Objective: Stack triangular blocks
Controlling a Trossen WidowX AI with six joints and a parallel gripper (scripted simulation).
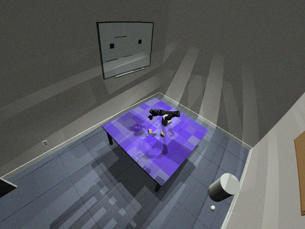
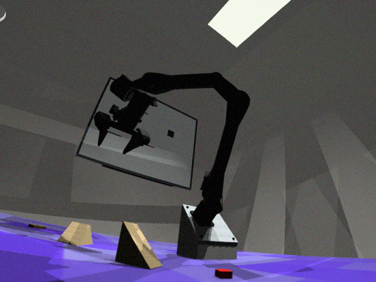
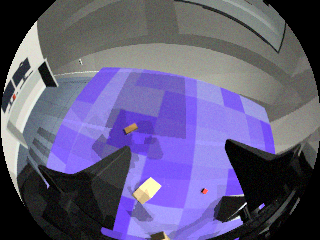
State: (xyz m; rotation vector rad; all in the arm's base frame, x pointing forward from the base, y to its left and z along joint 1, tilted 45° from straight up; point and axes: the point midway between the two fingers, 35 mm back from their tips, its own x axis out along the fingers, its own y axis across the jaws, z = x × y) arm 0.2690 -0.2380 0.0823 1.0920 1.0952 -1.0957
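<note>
Right now the triangular block is 4 cm ahead of my gripper tip, 7 cm to the left of it and 26 cm below it.
</note>
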